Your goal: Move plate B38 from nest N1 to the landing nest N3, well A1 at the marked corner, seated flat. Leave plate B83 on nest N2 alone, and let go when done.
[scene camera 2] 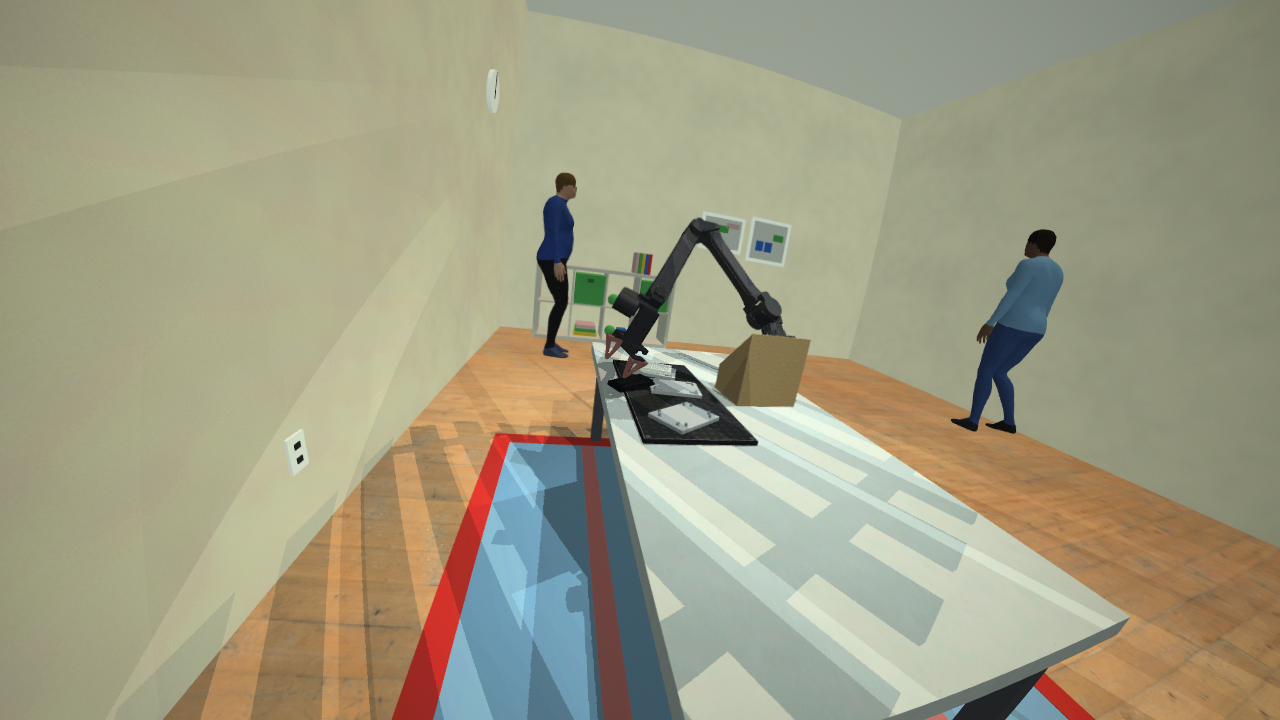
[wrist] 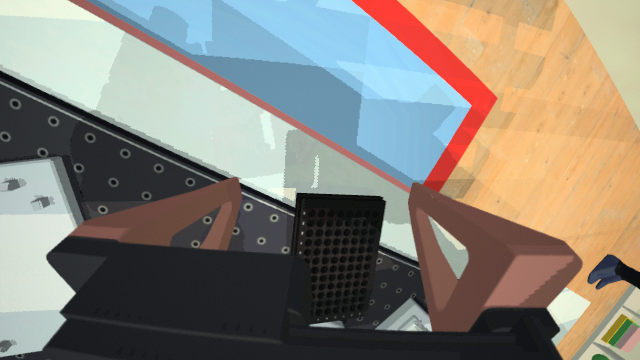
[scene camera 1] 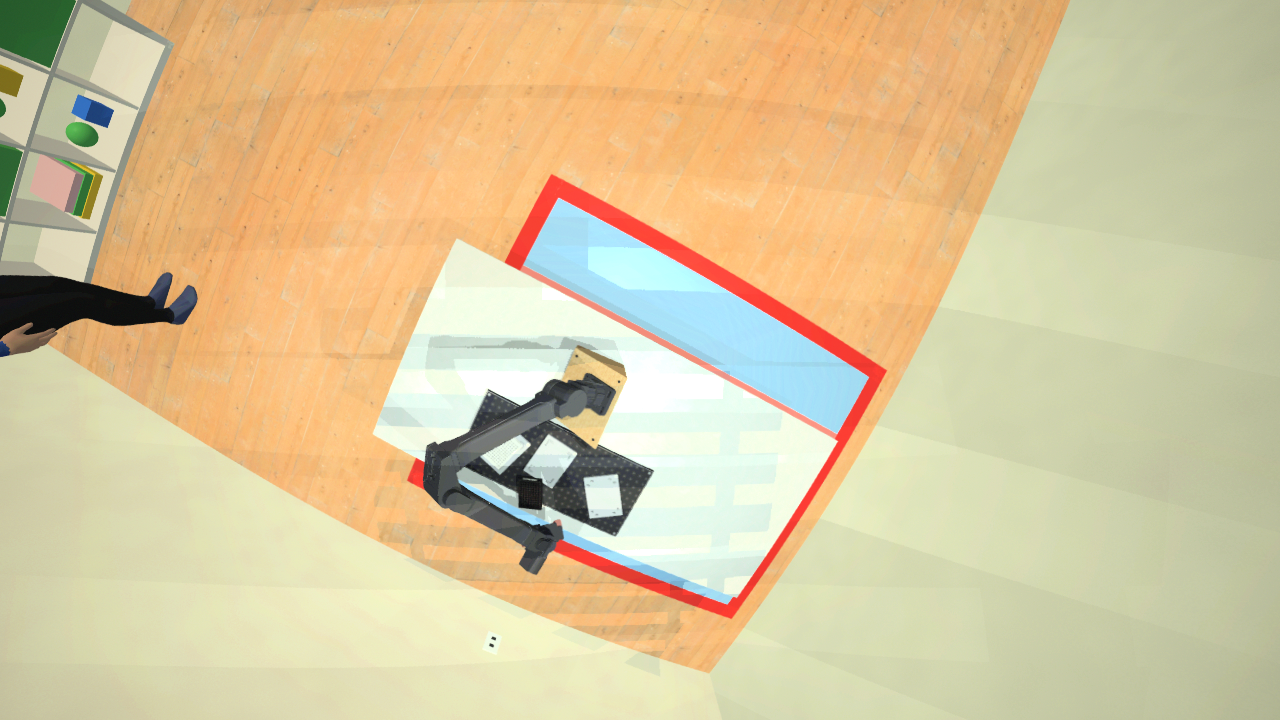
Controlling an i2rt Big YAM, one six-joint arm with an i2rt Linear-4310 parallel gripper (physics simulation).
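My gripper [scene camera 2: 618, 365] [wrist: 323, 189] is open and empty, above the table's edge beside the pegboard. A black well plate [scene camera 1: 529, 493] [scene camera 2: 631, 383] [wrist: 342, 250] lies by the pegboard's long edge, off the white nests; in the wrist view it shows beyond and between the fingers, partly hidden by the gripper body. A whitish well plate [scene camera 1: 506, 453] [scene camera 2: 660, 368] sits at the end nest, partly behind the arm. The middle nest [scene camera 1: 549, 460] [scene camera 2: 675, 388] and the other end nest [scene camera 1: 603, 496] [scene camera 2: 682, 416] [wrist: 30, 250] show no plate. Labels and the marked corner cannot be read.
The black pegboard [scene camera 1: 630, 484] [scene camera 2: 702, 437] [wrist: 125, 170] carries the nests on the white table [scene camera 1: 716, 465] [scene camera 2: 805, 555]. A tan block [scene camera 1: 608, 362] [scene camera 2: 765, 371] stands at the arm's base. The forearm passes over the pegboard's far end. Two people stand on the floor away from the table.
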